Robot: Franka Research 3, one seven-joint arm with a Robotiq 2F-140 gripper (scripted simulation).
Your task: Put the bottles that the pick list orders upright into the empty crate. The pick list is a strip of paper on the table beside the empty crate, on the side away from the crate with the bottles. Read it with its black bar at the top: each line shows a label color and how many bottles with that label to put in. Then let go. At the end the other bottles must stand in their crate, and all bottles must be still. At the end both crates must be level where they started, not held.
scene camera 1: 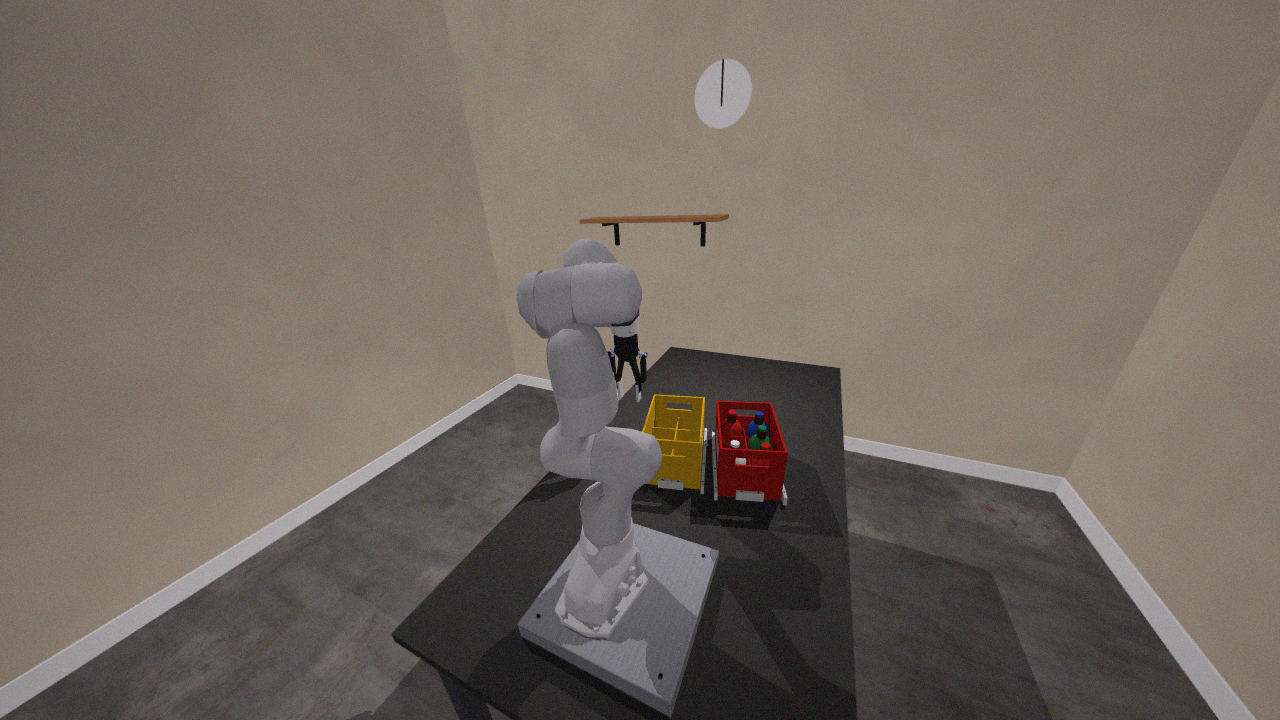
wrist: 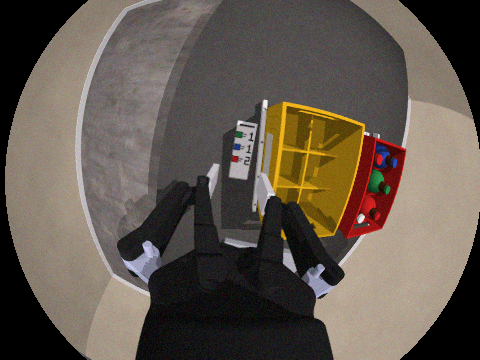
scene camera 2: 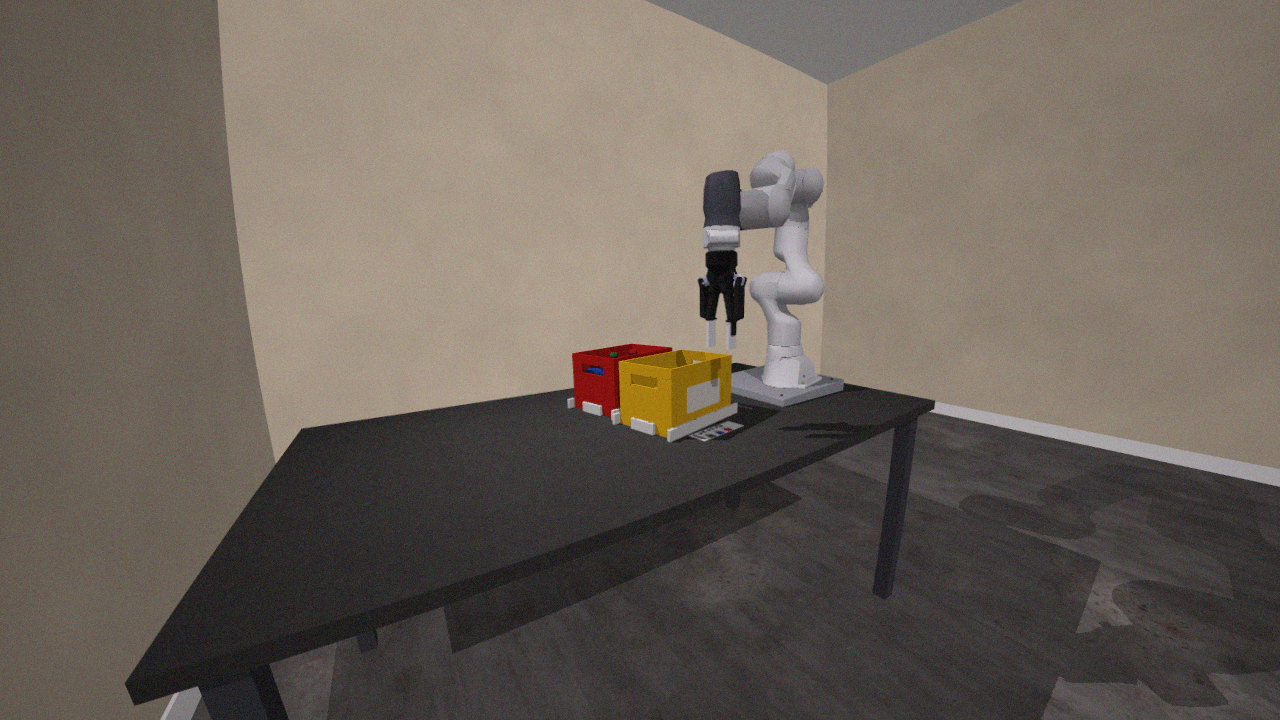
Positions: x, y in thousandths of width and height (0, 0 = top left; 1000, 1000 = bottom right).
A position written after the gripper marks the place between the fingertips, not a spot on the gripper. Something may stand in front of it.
The gripper shows in scene camera 1 (492, 553), in the wrist view (497, 493) and in scene camera 2 (563, 483). A yellow crate shows in scene camera 1 (532, 601), in the wrist view (695, 485) and in scene camera 2 (521, 541). A red crate shows in scene camera 1 (601, 666), in the wrist view (818, 490) and in scene camera 2 (472, 542).
